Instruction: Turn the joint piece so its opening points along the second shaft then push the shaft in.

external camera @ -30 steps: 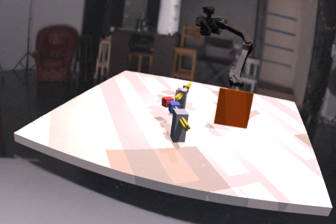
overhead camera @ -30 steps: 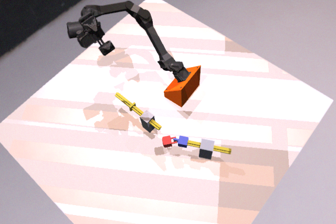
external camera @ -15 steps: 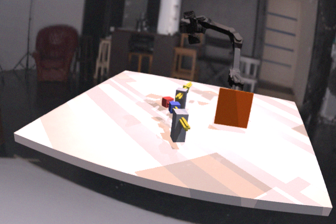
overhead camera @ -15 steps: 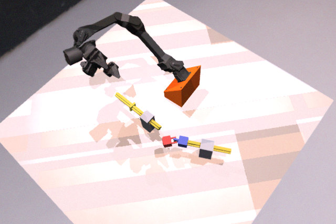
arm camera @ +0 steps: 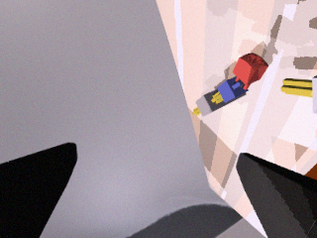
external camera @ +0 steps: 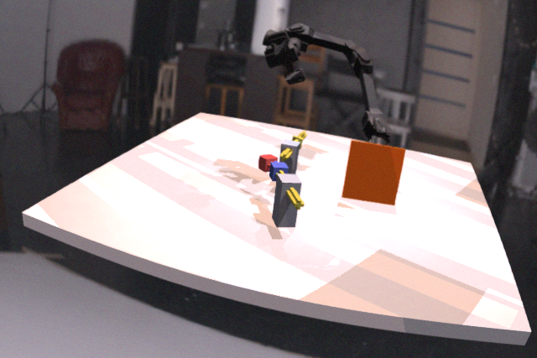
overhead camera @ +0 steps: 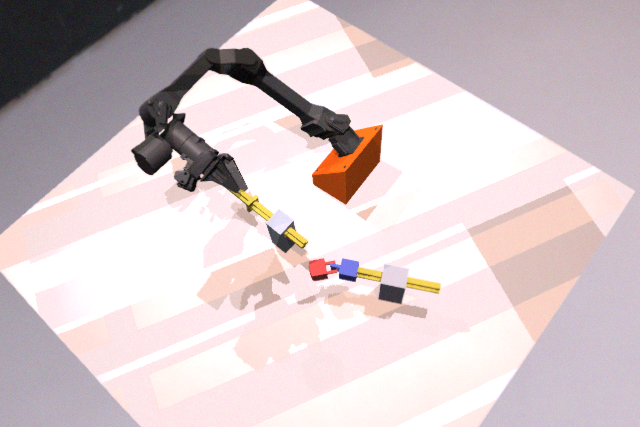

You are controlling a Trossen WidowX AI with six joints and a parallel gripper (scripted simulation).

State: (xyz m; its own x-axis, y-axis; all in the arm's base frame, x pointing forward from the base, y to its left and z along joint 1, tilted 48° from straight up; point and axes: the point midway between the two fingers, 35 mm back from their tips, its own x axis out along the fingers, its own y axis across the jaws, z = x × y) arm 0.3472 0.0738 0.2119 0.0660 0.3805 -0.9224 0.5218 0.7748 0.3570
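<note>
The red square joint piece lies 250 mm below my gripper tip, 180 mm to the left of it and 10 mm behind it.
</note>
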